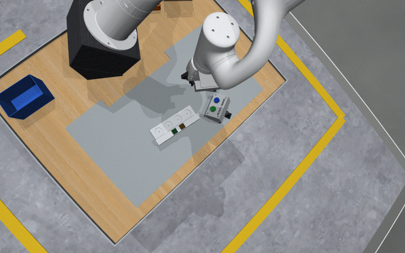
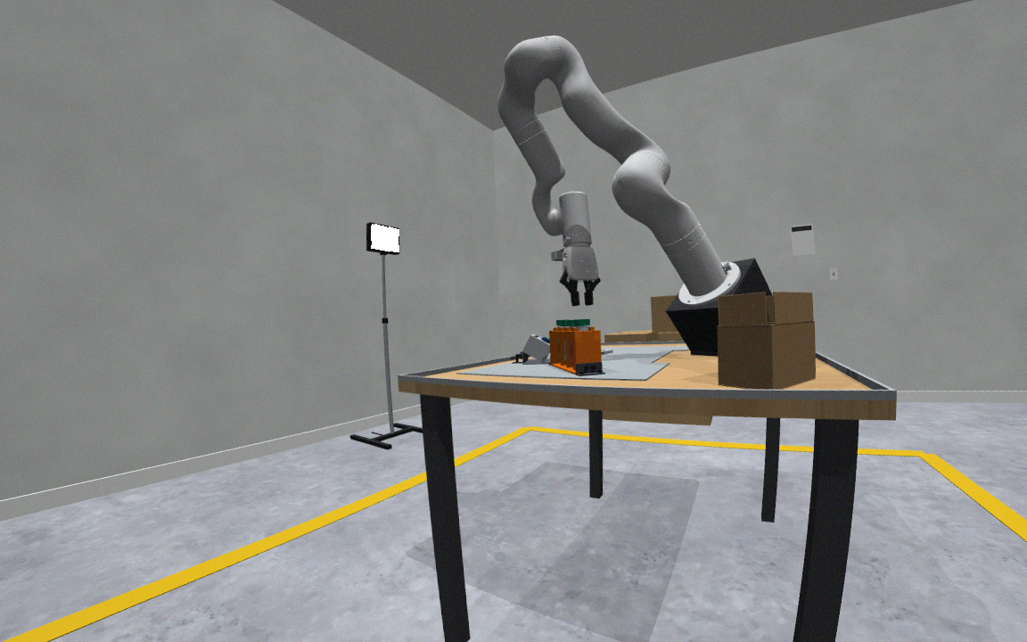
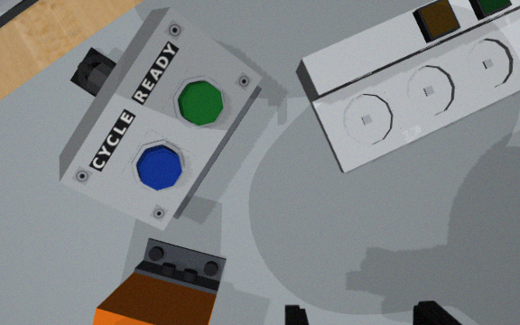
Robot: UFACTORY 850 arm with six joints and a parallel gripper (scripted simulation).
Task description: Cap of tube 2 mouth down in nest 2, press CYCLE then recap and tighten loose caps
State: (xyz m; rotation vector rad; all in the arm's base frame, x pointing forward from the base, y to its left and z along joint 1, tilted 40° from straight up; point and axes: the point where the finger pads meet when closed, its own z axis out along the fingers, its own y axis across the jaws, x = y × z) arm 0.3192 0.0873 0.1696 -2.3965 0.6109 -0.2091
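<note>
Right now the green-rimmed cap is 18 cm to the left of my hand, 9 cm behind it and 7 cm below it. Also, from my hand: blue cycle key 12 cm below, 9 cm ahead, 6 cm to the left; key housing 13 cm below, 12 cm ahead, 5 cm to the left; green ready key 12 cm below, 12 cm ahead, 2 cm to the left.
</note>
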